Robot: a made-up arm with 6 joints. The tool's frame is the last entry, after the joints.
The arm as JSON. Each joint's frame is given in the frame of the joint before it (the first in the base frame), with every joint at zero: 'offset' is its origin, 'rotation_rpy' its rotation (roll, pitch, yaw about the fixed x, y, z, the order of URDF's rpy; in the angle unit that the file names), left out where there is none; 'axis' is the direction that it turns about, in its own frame. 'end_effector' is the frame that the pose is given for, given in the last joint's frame.
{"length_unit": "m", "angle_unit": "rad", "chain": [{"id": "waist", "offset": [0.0, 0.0, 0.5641], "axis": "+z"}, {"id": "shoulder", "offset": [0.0, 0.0, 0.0], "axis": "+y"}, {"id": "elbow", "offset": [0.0, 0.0, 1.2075], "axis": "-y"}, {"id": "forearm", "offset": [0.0, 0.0, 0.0], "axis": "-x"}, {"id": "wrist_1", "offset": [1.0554, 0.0, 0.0], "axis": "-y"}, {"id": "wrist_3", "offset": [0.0, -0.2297, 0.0], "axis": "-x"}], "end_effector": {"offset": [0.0, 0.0, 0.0]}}
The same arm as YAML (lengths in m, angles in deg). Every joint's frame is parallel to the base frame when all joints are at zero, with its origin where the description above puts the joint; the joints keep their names.
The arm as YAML. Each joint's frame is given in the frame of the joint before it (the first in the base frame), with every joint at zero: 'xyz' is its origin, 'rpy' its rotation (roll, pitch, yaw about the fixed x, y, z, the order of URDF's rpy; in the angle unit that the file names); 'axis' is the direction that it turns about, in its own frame. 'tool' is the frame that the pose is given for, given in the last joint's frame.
units:
  length: m
  angle: deg
joints:
  - name: waist
    type: revolute
    origin:
      xyz: [0.0, 0.0, 0.5641]
      rpy: [0.0, 0.0, 0.0]
    axis: [0.0, 0.0, 1.0]
  - name: shoulder
    type: revolute
    origin:
      xyz: [0.0, 0.0, 0.0]
      rpy: [0.0, 0.0, 0.0]
    axis: [0.0, 1.0, 0.0]
  - name: elbow
    type: revolute
    origin:
      xyz: [0.0, 0.0, 1.2075]
      rpy: [0.0, 0.0, 0.0]
    axis: [0.0, -1.0, 0.0]
  - name: forearm
    type: revolute
    origin:
      xyz: [0.0, 0.0, 0.0]
      rpy: [0.0, 0.0, 0.0]
    axis: [-1.0, 0.0, 0.0]
  - name: wrist_1
    type: revolute
    origin:
      xyz: [1.0554, 0.0, 0.0]
      rpy: [0.0, 0.0, 0.0]
    axis: [0.0, -1.0, 0.0]
  - name: wrist_3
    type: revolute
    origin:
      xyz: [0.0, -0.2297, 0.0]
      rpy: [0.0, 0.0, 0.0]
    axis: [-1.0, 0.0, 0.0]
tool:
  origin:
    xyz: [0.0, 0.0, 0.0]
    rpy: [0.0, 0.0, 0.0]

